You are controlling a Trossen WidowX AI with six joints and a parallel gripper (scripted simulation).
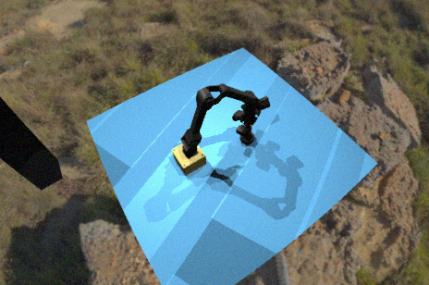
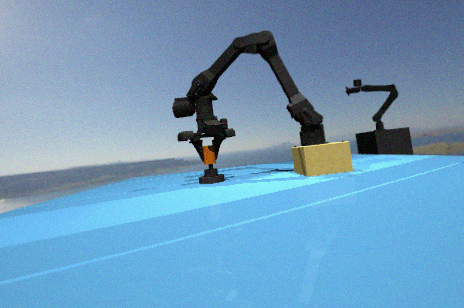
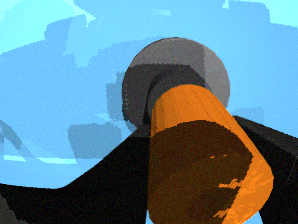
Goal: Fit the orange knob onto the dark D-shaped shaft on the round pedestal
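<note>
Right now the orange knob is 2 cm above my gripper tip. The rest, counted from my gripper tip: pedestal (4 cm below).
</note>
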